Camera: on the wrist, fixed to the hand. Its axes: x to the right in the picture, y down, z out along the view.
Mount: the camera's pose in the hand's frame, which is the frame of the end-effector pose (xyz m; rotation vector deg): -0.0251 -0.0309 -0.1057 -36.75 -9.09 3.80
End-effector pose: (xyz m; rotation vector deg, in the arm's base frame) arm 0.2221 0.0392 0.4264 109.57 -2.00 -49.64
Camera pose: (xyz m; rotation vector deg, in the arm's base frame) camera 0.2544 0.1463 0.4419 70.88 4.36 -48.98
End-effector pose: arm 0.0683 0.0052 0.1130 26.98 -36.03 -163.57
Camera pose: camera 0.1246 -0.0011 0.0153 6.53 14.85 -161.94
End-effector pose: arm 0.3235 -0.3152 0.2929 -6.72 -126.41 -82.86
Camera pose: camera 0.3727 -0.4168 0.2890 -30.26 -100.02 -120.95
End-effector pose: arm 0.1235 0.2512 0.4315 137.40 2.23 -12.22
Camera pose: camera 0.1112 0.3457 0.4922 99.50 -2.34 -17.56
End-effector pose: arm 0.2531 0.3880 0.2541 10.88 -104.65 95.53
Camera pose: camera 0.3266 0.4732 0.2643 -1.08 -137.92 60.18
